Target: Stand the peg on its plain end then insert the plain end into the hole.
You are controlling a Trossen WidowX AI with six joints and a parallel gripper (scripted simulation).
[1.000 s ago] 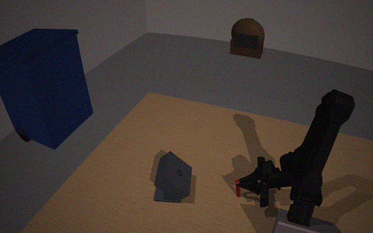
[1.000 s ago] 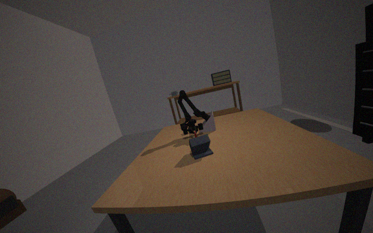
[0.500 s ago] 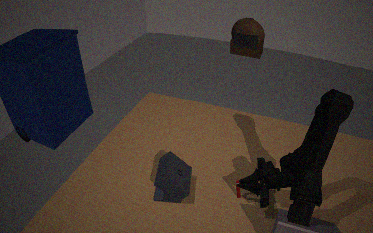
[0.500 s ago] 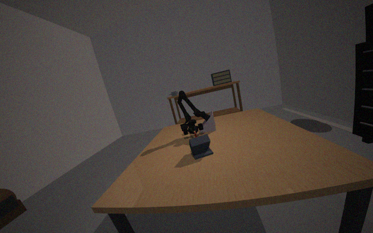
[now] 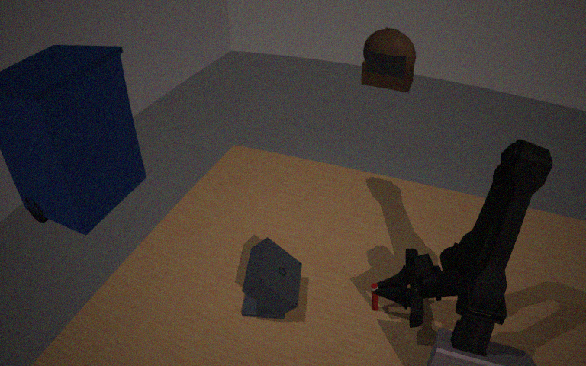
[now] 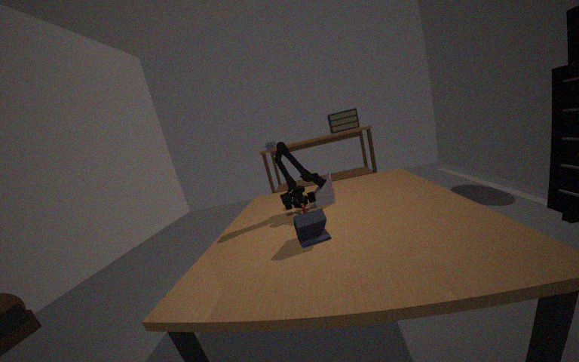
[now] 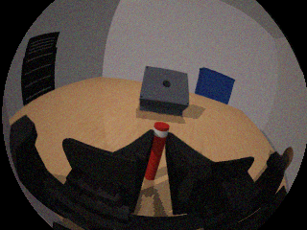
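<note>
The red peg lies 10 mm below my gripper tip. From my gripper tip the other things lie so: grey sloped panel (220 mm ahead, 50 mm to the left).
</note>
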